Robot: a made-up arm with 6 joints.
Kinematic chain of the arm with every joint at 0, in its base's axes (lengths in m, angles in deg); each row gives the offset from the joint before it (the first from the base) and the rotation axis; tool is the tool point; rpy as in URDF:
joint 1: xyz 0 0 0.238 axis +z
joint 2: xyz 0 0 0 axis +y
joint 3: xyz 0.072 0 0.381 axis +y
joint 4: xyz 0.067 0 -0.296 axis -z
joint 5: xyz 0 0 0 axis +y
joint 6: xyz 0.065 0 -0.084 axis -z
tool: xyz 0 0 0 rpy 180 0 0
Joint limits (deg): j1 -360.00..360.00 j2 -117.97..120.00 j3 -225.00..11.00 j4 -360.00..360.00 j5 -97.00..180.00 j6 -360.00..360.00
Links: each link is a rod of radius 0.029 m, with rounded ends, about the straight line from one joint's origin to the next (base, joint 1, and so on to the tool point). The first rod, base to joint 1, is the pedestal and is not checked.
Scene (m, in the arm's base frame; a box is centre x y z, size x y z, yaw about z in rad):
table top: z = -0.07
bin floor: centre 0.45 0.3 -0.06 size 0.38 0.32 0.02 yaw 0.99
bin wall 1: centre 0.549 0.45 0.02 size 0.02 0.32 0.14 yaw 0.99
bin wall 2: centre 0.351 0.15 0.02 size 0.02 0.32 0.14 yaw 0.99
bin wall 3: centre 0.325 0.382 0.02 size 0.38 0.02 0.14 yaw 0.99
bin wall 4: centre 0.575 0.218 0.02 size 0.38 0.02 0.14 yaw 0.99
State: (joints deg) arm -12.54 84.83 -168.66 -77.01 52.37 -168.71
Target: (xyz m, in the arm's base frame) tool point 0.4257 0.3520 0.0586
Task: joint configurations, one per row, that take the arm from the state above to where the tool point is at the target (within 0.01 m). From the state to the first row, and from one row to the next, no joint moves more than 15 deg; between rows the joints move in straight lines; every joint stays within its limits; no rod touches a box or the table.
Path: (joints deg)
1: -1.90 76.98 -159.21 -78.14 57.07 -173.35
2: 8.75 69.14 -149.75 -79.27 61.77 -178.00
3: 19.39 61.29 -140.30 -80.41 66.48 -182.64
4: 24.49 60.21 -128.35 -76.25 67.50 -179.85
5: 29.59 59.12 -116.41 -72.10 68.53 -177.07
6: 34.69 58.04 -104.46 -67.95 69.56 -174.28
7: 39.79 56.96 -92.52 -63.80 70.58 -171.50
8: 44.89 55.88 -80.58 -59.64 71.61 -168.71

